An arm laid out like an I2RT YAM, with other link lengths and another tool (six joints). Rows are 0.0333 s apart.
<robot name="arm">
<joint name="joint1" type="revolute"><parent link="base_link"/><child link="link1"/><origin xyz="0 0 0.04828"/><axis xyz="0 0 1"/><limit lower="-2.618" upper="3.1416"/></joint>
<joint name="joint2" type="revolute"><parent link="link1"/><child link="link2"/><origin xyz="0.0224 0.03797 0.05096"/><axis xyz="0 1 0"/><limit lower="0" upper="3.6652"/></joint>
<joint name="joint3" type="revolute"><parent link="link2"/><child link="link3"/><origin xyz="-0.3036 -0.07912 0"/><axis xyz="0 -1 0"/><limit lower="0" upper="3.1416"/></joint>
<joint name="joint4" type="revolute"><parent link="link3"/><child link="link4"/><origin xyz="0.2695 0.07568 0.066"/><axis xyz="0 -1 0"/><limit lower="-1.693" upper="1.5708"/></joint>
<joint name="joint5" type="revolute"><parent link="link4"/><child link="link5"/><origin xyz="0.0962 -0.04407 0.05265"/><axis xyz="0 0 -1"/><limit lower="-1.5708" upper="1.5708"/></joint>
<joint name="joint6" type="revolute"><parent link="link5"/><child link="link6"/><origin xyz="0.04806 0 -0.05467"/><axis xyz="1 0 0"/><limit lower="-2.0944" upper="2.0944"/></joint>
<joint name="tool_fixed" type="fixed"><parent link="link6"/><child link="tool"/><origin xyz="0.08 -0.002 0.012" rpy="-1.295 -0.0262 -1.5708"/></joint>
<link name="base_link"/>
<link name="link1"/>
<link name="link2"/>
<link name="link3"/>
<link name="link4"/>
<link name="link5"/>
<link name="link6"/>
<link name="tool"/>
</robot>
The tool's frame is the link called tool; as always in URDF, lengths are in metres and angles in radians.
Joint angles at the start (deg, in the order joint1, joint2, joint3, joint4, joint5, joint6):
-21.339, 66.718, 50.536, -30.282, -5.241, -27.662
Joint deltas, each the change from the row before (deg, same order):
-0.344, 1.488, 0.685, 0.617, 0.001, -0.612
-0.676, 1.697, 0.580, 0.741, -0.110, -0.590
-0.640, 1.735, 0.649, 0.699, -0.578, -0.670
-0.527, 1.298, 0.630, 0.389, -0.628, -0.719
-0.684, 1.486, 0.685, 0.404, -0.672, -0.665
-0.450, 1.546, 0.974, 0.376, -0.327, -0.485
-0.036, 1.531, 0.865, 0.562, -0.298, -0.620
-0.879, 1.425, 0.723, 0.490, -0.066, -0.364
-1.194, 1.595, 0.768, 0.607, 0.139, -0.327
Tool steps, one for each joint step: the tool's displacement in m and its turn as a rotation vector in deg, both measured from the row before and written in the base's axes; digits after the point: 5 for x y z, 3 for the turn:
0.00541, -0.00422, -0.00140, -0.343, 0.275, 0.098
0.00510, -0.00613, -0.00323, -0.178, 0.419, -0.172
0.00555, -0.00511, -0.00318, 0.097, 0.307, 0.242
0.00420, -0.00378, -0.00177, 0.062, 0.192, 0.424
0.00430, -0.00495, -0.00258, 0.179, 0.267, 0.256
0.00549, -0.00484, -0.00111, -0.015, 0.153, 0.126
0.00663, -0.00246, -0.00155, -0.160, 0.097, 0.621
0.00339, -0.00795, -0.00238, -0.103, 0.227, -0.565
0.00283, -0.01085, -0.00309, -0.208, 0.298, -1.042

